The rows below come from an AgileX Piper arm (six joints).
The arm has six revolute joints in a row. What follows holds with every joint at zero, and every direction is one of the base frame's.
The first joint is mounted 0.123 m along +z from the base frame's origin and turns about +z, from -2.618 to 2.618 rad.
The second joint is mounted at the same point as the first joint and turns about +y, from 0 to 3.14 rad.
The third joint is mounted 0.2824 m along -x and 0.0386 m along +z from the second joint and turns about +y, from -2.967 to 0 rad.
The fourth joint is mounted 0.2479 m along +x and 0.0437 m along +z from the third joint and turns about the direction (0.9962, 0, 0.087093), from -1.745 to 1.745 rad.
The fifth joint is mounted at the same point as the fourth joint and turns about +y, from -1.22 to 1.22 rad.
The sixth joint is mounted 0.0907 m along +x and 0.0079 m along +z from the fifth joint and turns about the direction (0.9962, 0, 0.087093), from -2.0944 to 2.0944 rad.
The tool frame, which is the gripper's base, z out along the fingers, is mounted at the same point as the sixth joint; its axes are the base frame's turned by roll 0, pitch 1.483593 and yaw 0 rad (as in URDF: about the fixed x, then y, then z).
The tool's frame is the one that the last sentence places.
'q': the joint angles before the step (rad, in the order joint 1, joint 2, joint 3, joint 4, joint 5, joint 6). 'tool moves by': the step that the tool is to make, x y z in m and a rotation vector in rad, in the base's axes. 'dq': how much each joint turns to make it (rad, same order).
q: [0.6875 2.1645 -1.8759 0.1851 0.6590 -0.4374]
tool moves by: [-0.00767 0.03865 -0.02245 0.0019 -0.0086 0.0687]
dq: [0.0673 0.1001 -0.0888 0.0008 -0.0186 -0.0066]
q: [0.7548 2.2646 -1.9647 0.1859 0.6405 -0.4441]
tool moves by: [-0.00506 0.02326 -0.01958 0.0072 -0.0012 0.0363]
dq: [0.0379 0.0715 -0.0536 0.0099 -0.0235 -0.0066]
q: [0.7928 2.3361 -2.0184 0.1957 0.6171 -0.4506]
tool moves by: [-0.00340 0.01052 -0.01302 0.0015 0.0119 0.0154]
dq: [0.0172 0.0375 -0.0207 0.0132 -0.0093 -0.0042]
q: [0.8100 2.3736 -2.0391 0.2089 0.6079 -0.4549]
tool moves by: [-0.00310 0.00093 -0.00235 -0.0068 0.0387 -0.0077]
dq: [0.0036 0.0036 -0.0039 0.0089 0.0300 0.0204]
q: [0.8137 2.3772 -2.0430 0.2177 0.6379 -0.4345]
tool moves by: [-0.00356 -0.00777 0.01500 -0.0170 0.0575 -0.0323]
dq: [-0.0064 -0.0358 -0.0020 -0.0107 0.0839 0.0587]
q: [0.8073 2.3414 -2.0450 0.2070 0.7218 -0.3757]
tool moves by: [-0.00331 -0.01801 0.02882 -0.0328 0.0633 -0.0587]
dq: [-0.0187 -0.0680 -0.0008 -0.0318 0.1273 0.0859]
